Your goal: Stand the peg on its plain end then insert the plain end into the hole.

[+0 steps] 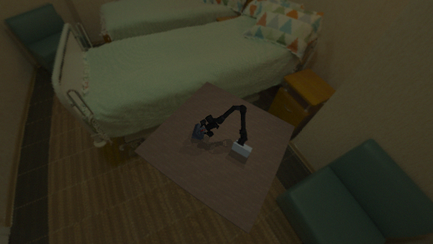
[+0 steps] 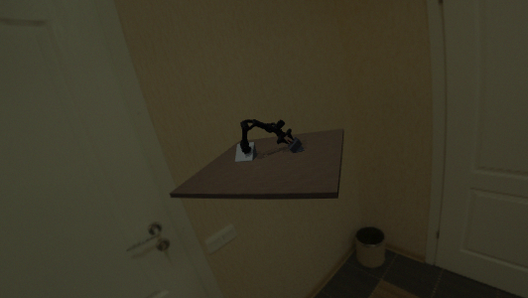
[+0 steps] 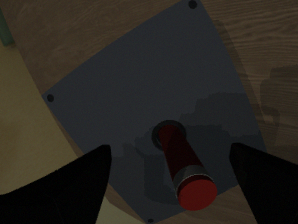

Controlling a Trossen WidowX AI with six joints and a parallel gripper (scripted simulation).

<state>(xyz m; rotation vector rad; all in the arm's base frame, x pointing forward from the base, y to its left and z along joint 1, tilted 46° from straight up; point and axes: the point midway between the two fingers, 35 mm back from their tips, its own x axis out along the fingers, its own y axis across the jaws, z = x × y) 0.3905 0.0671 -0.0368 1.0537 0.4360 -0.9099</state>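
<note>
Now: the red peg 1 cm to the right of my gripper tip, 1 cm behind it and 1 cm above it. From my gripper tip the other things lie so: dark blue sloped panel (4 cm below, 3 cm ahead, 1 cm to the left).
</note>
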